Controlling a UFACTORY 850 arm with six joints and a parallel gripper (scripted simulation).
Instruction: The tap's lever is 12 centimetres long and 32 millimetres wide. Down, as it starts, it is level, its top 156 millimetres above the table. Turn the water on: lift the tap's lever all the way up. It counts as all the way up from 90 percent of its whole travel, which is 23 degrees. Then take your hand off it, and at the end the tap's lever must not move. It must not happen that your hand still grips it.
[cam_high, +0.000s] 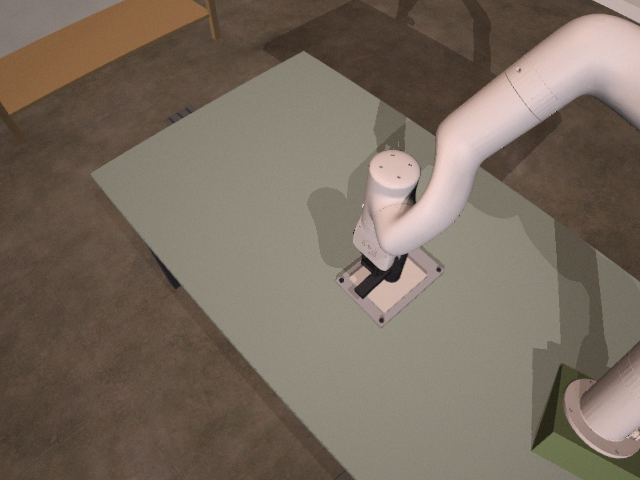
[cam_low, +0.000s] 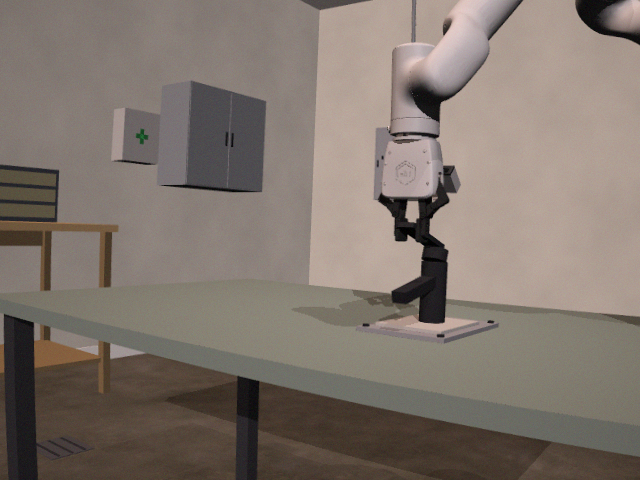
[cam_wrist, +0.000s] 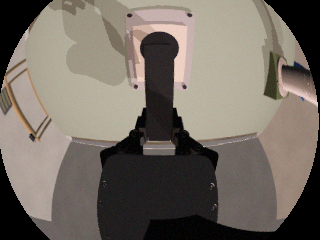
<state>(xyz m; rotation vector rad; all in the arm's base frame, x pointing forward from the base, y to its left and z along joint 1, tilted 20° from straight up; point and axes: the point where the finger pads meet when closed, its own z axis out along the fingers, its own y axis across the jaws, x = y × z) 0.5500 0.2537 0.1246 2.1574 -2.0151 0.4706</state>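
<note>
The lever is 60 mm to the right of my hand and 30 mm below it. Round my hand: plate (170 mm below, 90 mm to the right).
</note>
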